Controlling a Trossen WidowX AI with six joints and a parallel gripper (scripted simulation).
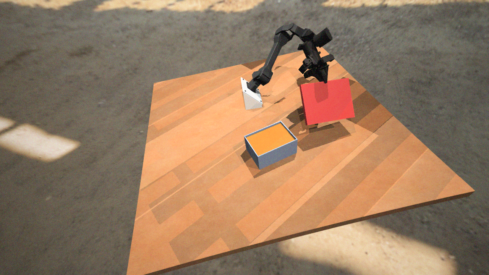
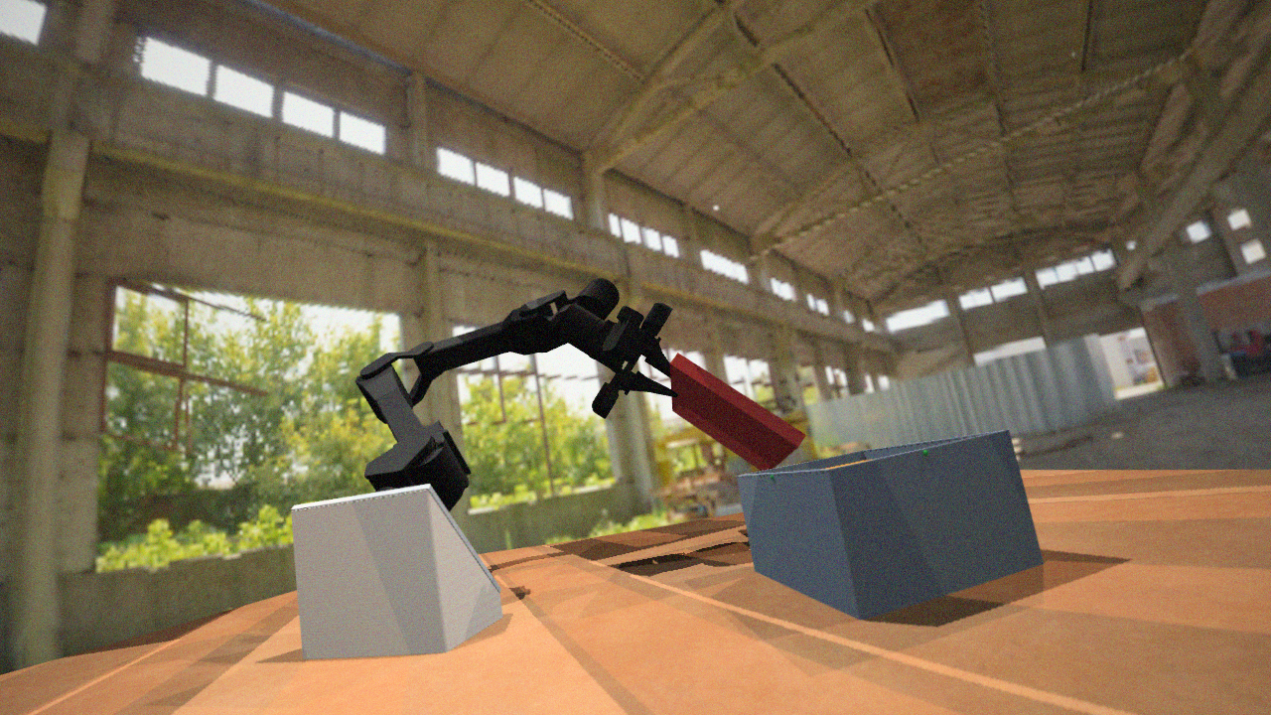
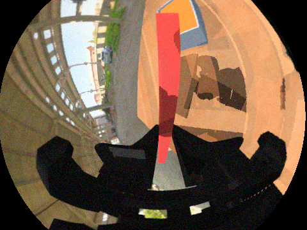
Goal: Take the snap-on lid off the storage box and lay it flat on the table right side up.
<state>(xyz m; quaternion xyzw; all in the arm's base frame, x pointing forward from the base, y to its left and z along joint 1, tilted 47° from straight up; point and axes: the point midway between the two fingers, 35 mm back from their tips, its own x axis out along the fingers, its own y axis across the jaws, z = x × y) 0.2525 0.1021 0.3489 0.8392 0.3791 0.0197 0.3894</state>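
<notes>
The red lid lies 60 mm below my gripper tip and 60 mm ahead of it. Round my gripper tip: storage box (290 mm to the right, 180 mm below, 160 mm ahead).
</notes>
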